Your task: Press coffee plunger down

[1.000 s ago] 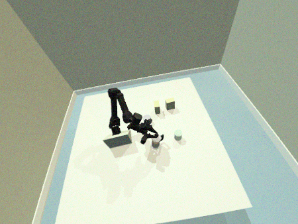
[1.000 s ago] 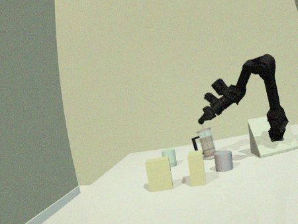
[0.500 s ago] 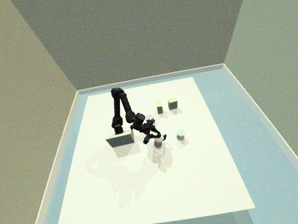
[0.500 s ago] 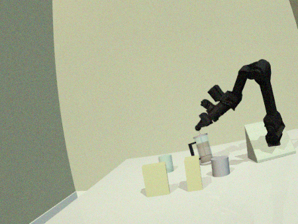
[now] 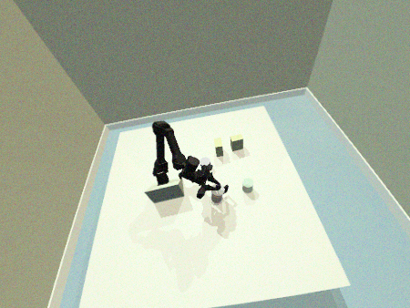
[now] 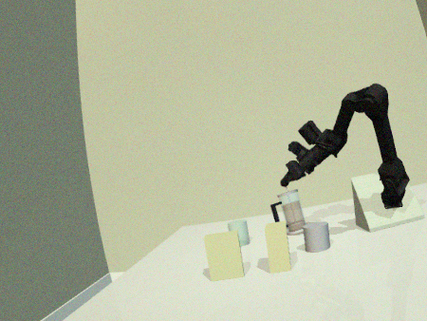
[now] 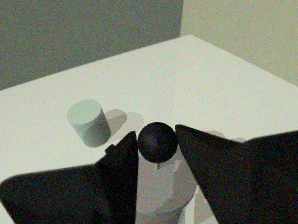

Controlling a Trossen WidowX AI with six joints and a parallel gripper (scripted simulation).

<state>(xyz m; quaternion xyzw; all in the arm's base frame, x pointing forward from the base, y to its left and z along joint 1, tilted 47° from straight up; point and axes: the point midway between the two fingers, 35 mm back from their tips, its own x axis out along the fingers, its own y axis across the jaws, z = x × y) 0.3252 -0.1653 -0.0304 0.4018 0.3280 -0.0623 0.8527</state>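
The glass coffee press is 9 cm below my gripper tip and 2 cm to the left of it. Round my gripper tip: pale green cylinder 17 cm ahead, 14 cm below, 5 cm to the left.
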